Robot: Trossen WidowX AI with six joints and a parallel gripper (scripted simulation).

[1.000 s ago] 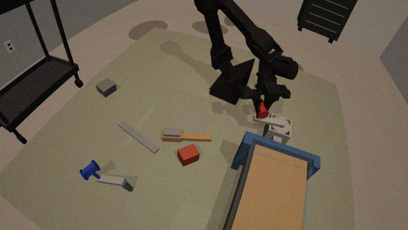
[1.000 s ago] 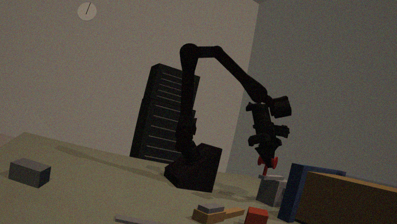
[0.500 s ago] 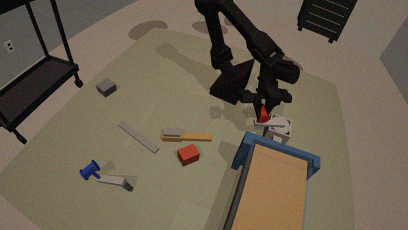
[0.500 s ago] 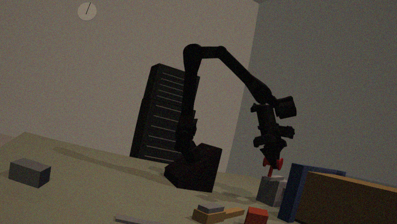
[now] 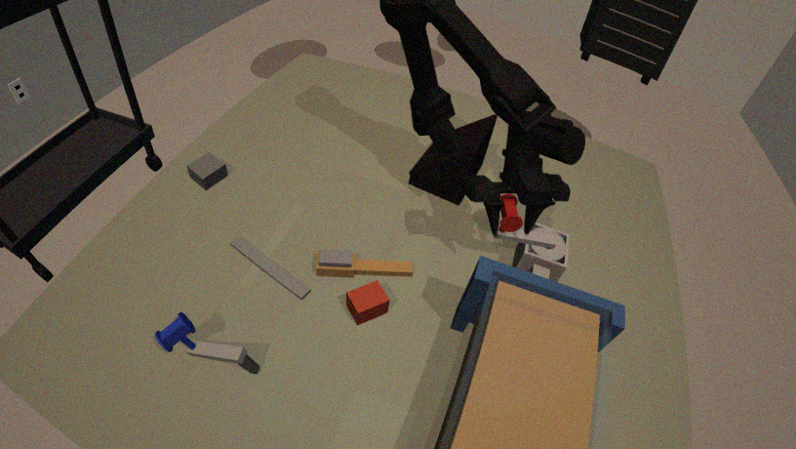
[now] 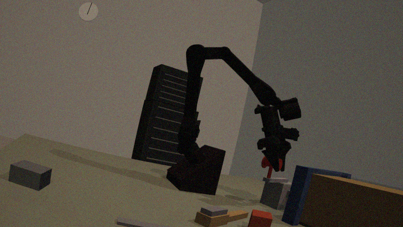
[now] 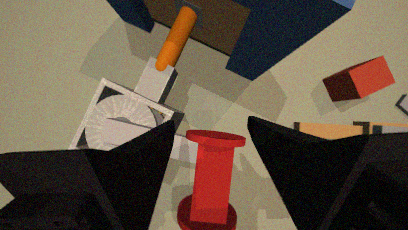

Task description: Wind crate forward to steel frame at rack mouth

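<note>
Right now the red knob is 30 mm behind my gripper tip and 10 mm to the right of it. From my gripper tip the other things lie so: grey winch: 60 mm behind, 80 mm to the left, 100 mm below; then red-knobbed winch handle: 40 mm behind, 20 mm to the left, 30 mm below; then wooden brush: 80 mm ahead, 240 mm to the right, 110 mm below.
</note>
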